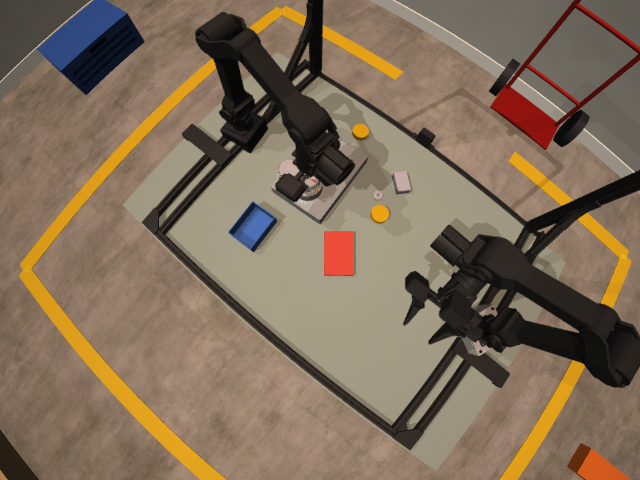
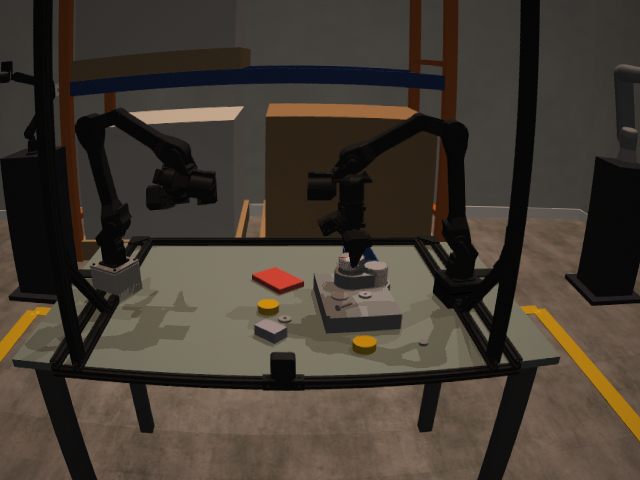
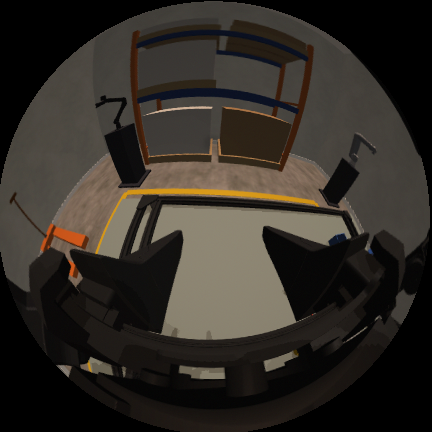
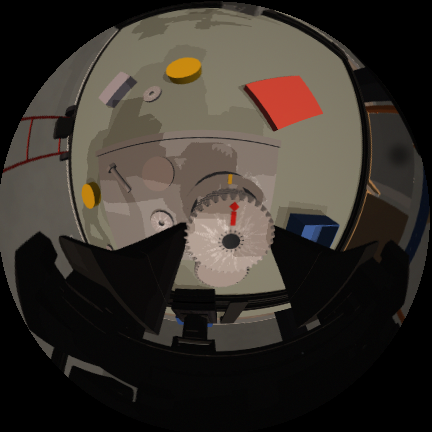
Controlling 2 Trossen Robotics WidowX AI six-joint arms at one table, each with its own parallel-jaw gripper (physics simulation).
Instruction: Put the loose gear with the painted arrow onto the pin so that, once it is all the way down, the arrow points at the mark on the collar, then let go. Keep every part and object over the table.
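Pixels of known places: left gripper, fingertip midpoint: [image 1: 416, 334] [image 2: 186, 203] [image 3: 223, 233]; right gripper, fingertip midpoint: [image 1: 308, 179] [image 2: 350, 261] [image 4: 228, 229]; left arm's base, origin of the base link: [image 1: 486, 330] [image 2: 114, 262]; right arm's base, origin of the base link: [image 1: 242, 123] [image 2: 460, 276] [image 4: 195, 317].
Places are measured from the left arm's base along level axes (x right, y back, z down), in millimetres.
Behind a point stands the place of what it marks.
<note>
The pale loose gear [image 4: 210, 235] @(x -243, y -558, z -23 mm) [image 2: 347, 263] @(x -229, y -555, z -17 mm) is level between the fingers of my right gripper [image 4: 228, 229] @(x -257, y -554, z -11 mm), which is shut on it. The gear is over the collar [image 4: 256, 187] @(x -264, y -516, z 12 mm) [image 2: 353, 280] @(x -221, y -574, z 20 mm) on the grey base block [image 4: 260, 156] @(x -261, y -483, z 46 mm) [image 2: 364, 322] @(x -102, y -645, z 60 mm) [image 1: 336, 200] @(x -200, y -490, z 57 mm). Its red arrow [image 4: 233, 215] @(x -248, y -539, z -23 mm) points roughly at the yellow collar mark [image 4: 230, 179] @(x -241, y -524, z 10 mm), perhaps a little to the right of it. The gear hides the pin; whether the pin is in its hole, I cannot tell. My left gripper [image 3: 223, 233] @(x -205, y -106, z -116 mm) [image 1: 417, 333] @(x -205, y -106, z -116 mm) is open and empty, well away from the block.
A pale round upright part [image 2: 376, 272] @(x -261, y -619, z 7 mm) [image 1: 287, 167] @(x -291, y -613, z 1 mm) [image 4: 221, 276] @(x -292, y -614, z 1 mm) stands beside the collar. A blue bin [image 1: 252, 226] @(x -444, y -526, z 82 mm) [image 4: 312, 229] @(x -457, y -501, z 82 mm), a red slab [image 1: 339, 253] @(x -255, y -353, z 69 mm) [image 2: 277, 280] @(x -240, y -363, z 69 mm), two yellow discs [image 1: 379, 213] @(x -104, y -408, z 65 mm) [image 1: 360, 131] @(x -33, y -668, z 65 mm), a small grey block [image 1: 401, 181] @(x -1, y -468, z 59 mm) and a washer [image 1: 377, 195] @(x -82, y -459, z 78 mm) lie around the base.
</note>
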